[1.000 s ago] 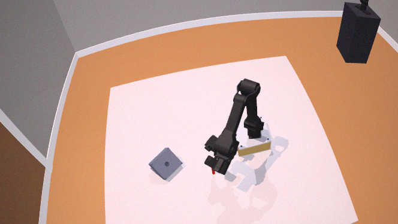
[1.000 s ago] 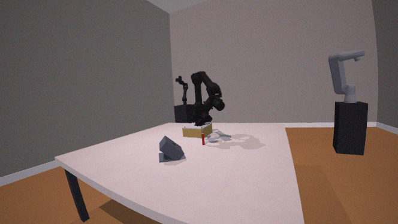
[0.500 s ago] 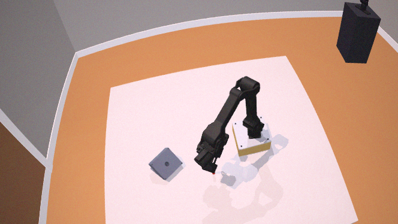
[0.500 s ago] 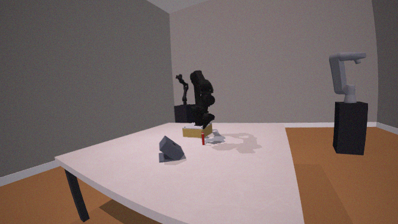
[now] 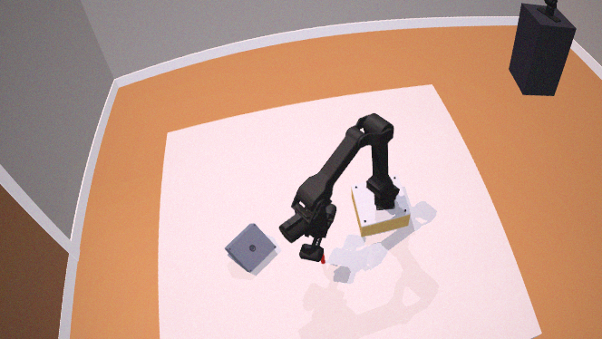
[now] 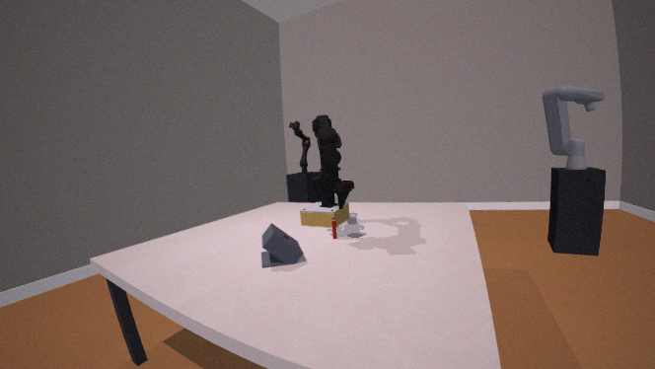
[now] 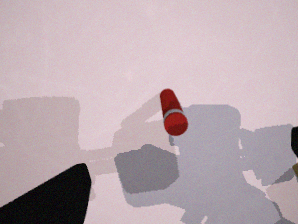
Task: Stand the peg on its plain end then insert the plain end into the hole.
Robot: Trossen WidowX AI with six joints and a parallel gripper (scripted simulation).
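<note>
Now: the red peg 6 cm below my gripper tip. Round my gripper tip: grey sloped panel 24 cm ahead, 7 cm below, 3 cm to the right.
</note>
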